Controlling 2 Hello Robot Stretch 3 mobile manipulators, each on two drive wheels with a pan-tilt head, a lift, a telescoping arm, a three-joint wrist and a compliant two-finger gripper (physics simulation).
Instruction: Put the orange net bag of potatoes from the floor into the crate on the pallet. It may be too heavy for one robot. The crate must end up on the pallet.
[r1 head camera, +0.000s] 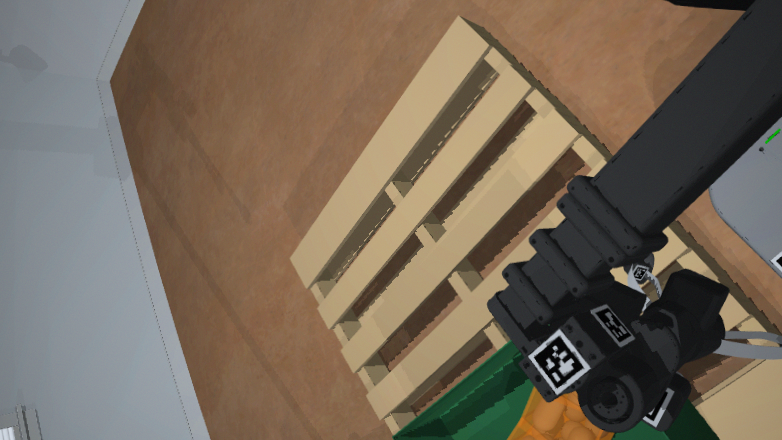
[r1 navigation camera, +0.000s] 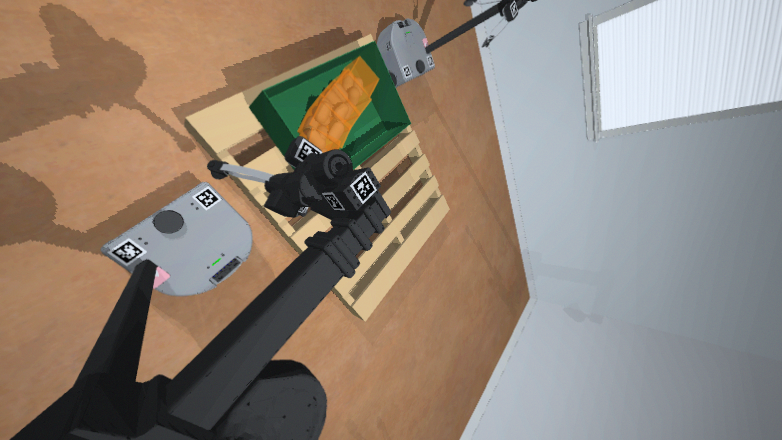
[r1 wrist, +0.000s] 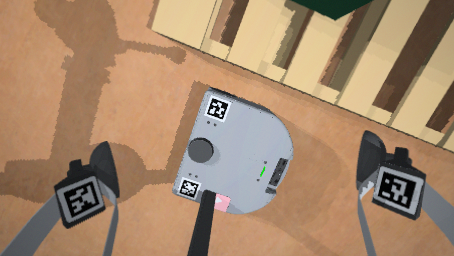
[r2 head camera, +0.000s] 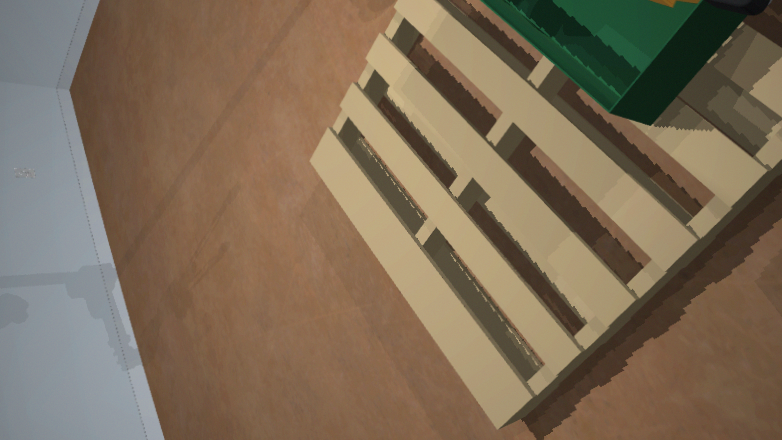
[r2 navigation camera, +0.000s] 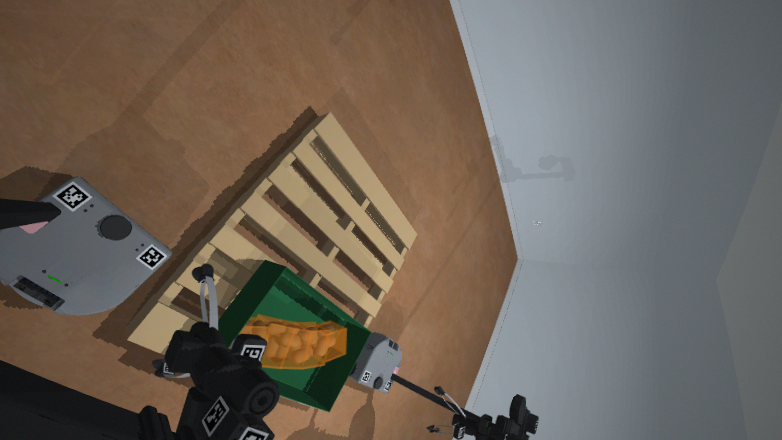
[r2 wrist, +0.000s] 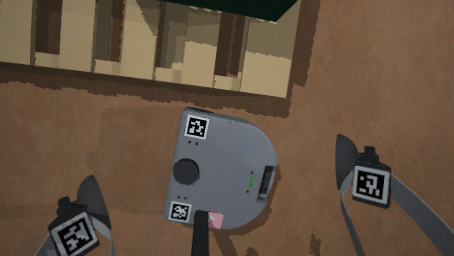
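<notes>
The orange net bag of potatoes (r1 head camera: 552, 413) (r1 navigation camera: 333, 112) (r2 navigation camera: 298, 342) lies inside the green crate (r1 head camera: 470, 391) (r1 navigation camera: 273, 120) (r2 head camera: 683, 65) (r2 navigation camera: 246, 298). The crate stands upright at one end of the wooden pallet (r1 head camera: 380, 164) (r1 navigation camera: 404, 265) (r2 head camera: 423, 284) (r2 navigation camera: 365, 180). The r1 gripper (r1 wrist: 239, 165) (r2 navigation camera: 435, 409) is open and empty, above its own base outside the crate. The r2 gripper (r2 wrist: 220, 181) (r2 navigation camera: 181, 319) is also open and empty, above its own base on the opposite side. Neither gripper touches the bag.
The r1 base (r1 navigation camera: 180, 240) (r1 wrist: 240, 145) (r2 navigation camera: 380, 361) stands on the floor beside the pallet. The r2 base (r2 navigation camera: 82, 257) (r2 wrist: 225, 160) (r1 navigation camera: 407, 49) stands at the pallet's opposite side. Bare slats stretch beside the crate. Grey walls (r1 navigation camera: 656, 218) (r2 navigation camera: 628, 109) rise beyond the pallet.
</notes>
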